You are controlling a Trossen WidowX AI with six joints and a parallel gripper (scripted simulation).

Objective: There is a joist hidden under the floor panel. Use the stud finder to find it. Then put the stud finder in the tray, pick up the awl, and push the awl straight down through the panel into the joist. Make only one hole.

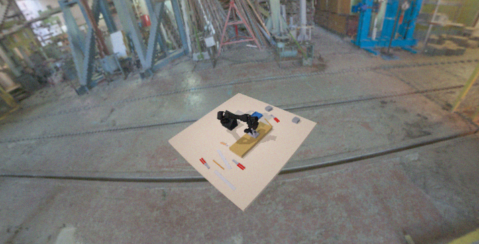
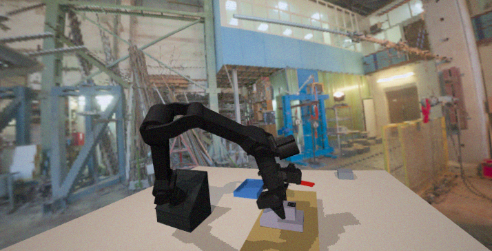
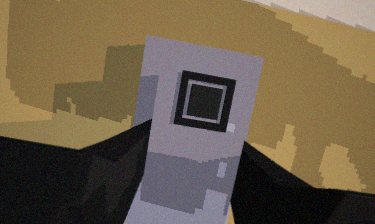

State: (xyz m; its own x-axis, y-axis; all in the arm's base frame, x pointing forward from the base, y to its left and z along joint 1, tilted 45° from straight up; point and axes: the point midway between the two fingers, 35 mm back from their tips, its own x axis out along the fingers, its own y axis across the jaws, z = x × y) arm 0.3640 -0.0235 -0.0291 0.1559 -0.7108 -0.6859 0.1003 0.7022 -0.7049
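Right now the blue tray is 29 cm to the left of my gripper tip, 18 cm behind it and 5 cm below it. From my gripper tip the other things lie so: stud finder 2 cm above, 1 cm ahead.
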